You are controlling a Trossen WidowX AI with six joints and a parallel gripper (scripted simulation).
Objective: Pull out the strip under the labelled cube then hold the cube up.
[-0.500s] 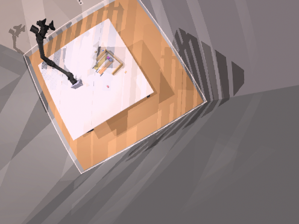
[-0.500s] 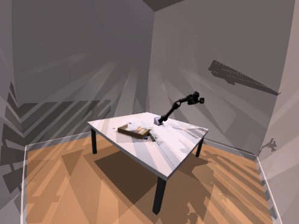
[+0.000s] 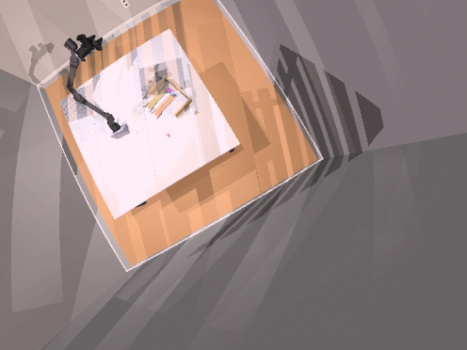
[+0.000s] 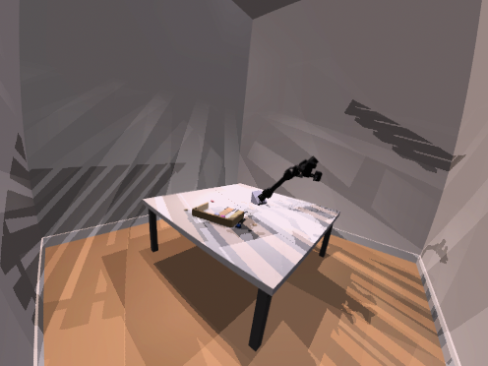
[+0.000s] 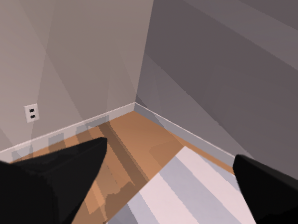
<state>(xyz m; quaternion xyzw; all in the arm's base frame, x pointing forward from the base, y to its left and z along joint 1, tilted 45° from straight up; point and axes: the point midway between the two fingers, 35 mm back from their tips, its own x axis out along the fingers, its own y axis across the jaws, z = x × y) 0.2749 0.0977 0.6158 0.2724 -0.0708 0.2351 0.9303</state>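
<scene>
Now: gripper tip 460 mm to the left of the green cross-hatched strip, 370 mm above it and 90 mm short of it.
</scene>
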